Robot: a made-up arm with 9 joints.
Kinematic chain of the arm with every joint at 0, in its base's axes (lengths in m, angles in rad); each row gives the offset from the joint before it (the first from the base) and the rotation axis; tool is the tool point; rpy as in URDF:
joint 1: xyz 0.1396 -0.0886 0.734 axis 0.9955 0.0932 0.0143
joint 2: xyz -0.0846 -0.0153 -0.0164 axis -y
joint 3: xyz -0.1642 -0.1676 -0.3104 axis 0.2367 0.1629 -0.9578
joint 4: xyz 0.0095 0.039 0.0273 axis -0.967 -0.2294 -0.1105
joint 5: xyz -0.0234 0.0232 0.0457 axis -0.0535 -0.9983 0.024
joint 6: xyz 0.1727 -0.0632 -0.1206 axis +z
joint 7: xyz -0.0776 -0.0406 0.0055 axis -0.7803 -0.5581 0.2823
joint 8: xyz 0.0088 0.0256 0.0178 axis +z
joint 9: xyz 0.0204 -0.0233 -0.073 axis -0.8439 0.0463 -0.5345
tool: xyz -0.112 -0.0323 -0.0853 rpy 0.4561 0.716 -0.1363
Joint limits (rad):
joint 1: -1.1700..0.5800
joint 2: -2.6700..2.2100
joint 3: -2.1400..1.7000
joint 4: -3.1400..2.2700
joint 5: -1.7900..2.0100
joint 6: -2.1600..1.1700
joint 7: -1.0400..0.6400
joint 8: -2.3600..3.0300
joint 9: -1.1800..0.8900
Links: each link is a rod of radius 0.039 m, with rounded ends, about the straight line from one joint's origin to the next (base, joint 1, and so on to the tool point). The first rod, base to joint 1, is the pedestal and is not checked.
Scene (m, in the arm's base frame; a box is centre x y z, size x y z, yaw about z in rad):
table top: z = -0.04
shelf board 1: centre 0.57 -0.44 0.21 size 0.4 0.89 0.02 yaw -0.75
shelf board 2: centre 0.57 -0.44 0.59 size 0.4 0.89 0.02 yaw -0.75
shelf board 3: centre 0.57 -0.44 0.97 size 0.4 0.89 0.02 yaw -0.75
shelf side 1: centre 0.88 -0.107 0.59 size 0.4 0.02 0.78 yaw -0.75
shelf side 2: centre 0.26 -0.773 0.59 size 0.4 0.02 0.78 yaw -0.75
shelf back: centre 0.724 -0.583 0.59 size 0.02 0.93 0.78 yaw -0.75
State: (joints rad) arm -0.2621 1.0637 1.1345 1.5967 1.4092 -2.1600 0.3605 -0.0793 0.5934
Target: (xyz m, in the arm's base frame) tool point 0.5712 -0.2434 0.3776
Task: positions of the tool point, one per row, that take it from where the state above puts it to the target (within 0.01 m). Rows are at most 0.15 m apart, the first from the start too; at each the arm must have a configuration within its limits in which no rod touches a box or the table.
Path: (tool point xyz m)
1: 0.4411 -0.3308 0.7585
2: 0.3969 -0.2763 0.7587
3: 0.3384 -0.2334 0.7605
4: 0.2693 -0.2059 0.7616
5: 0.3333 -0.1836 0.6961
6: 0.3833 -0.1584 0.6060
7: 0.4069 -0.1246 0.4962
8: 0.3946 -0.0789 0.3776
9: 0.4895 -0.1629 0.3679
10: 0.5712 -0.2434 0.3776

